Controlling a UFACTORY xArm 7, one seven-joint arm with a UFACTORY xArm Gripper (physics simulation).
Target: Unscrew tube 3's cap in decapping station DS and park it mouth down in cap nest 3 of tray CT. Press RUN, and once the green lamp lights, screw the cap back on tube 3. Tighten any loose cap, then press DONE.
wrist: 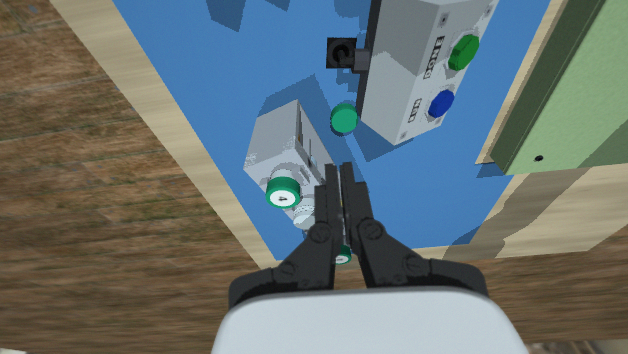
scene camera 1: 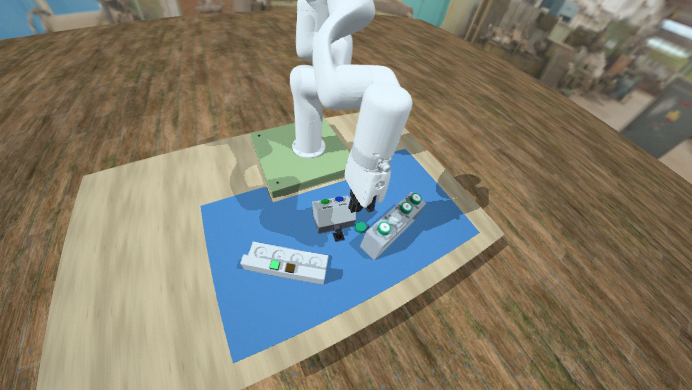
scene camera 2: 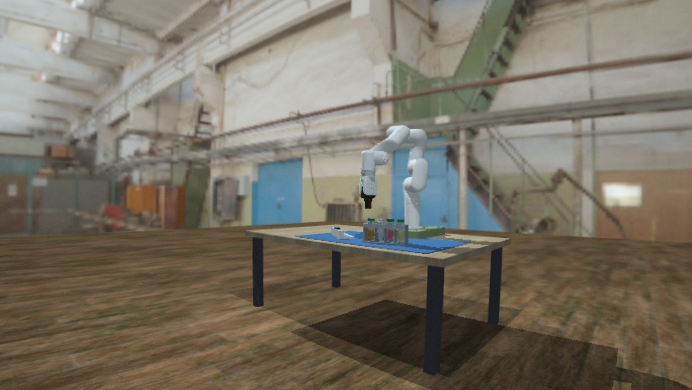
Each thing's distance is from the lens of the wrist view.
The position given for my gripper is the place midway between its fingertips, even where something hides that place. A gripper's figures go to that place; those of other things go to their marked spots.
my gripper (wrist: 338, 178): 0.15 m
green DONE button (wrist: 464, 51): 0.24 m
blue mat (wrist: 224, 71): 0.30 m
The marked spots on the blue mat and the green DONE button are 0.23 m apart.
